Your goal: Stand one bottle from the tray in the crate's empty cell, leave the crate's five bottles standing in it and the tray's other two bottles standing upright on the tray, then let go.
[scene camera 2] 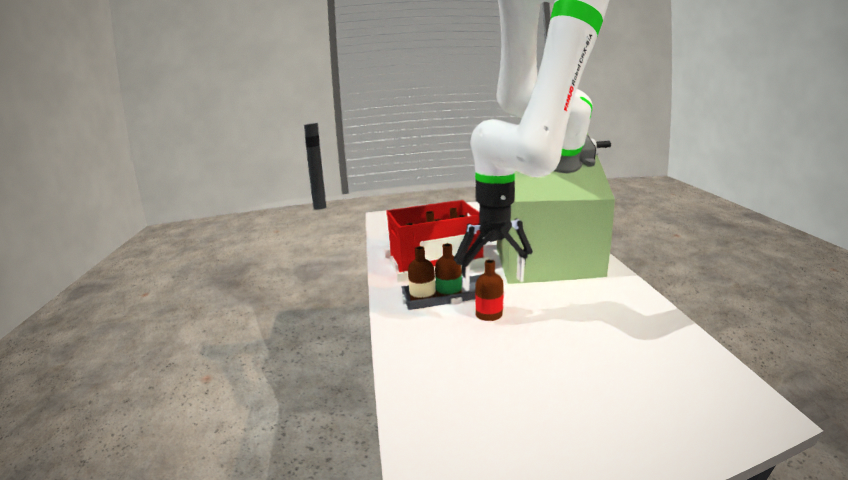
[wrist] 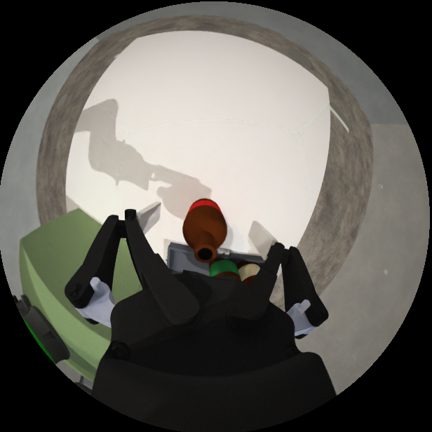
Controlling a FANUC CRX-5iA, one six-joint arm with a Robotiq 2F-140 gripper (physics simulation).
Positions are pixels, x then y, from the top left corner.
Scene:
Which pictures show the red-labelled bottle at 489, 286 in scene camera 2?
Scene camera 2 and the wrist view: all of them.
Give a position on a red-labelled bottle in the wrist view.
204, 229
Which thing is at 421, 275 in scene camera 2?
A cream-labelled bottle.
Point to a green-labelled bottle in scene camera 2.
At 448, 276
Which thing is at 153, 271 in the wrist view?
My gripper.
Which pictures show my gripper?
Scene camera 2 and the wrist view: all of them.

